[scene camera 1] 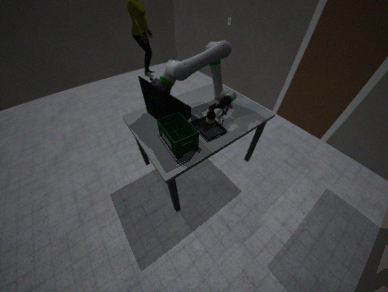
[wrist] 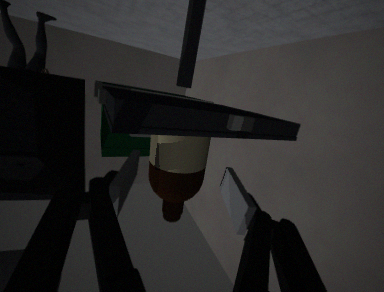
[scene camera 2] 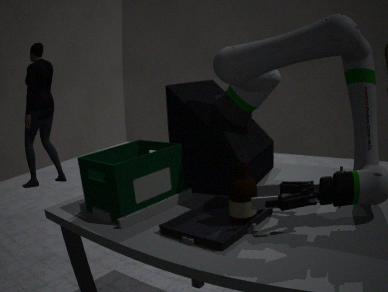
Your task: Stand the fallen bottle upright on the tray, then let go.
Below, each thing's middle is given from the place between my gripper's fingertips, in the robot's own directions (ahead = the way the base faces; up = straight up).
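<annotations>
Brown bottle [wrist: 177,164]: my hand 10 mm below it, 30 mm to the left of it.
</annotations>
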